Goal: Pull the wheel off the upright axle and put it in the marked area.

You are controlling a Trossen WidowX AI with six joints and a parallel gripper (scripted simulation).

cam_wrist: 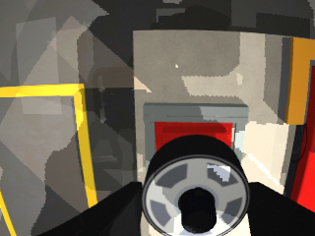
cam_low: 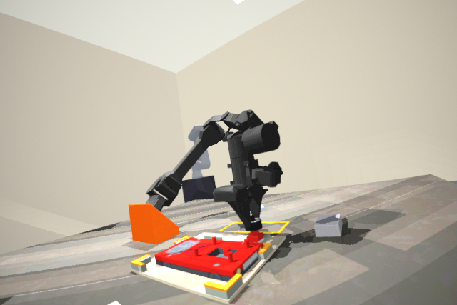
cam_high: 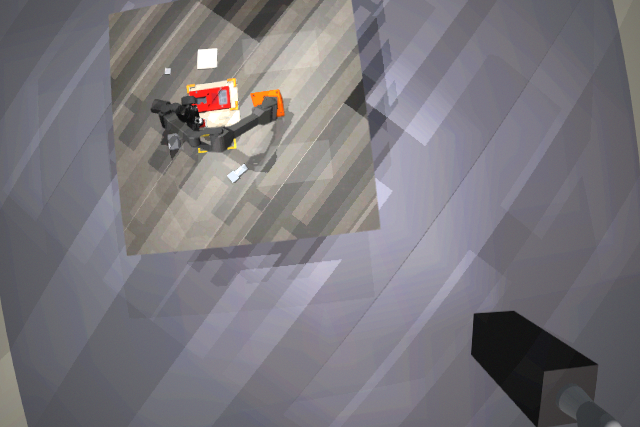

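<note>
Now: the upright axle 1 cm below my gripper tip. Round my gripper tip: white square (1 cm behind, 33 cm to the right, 4 cm below); then black wheel (right at my gripper tip).
</note>
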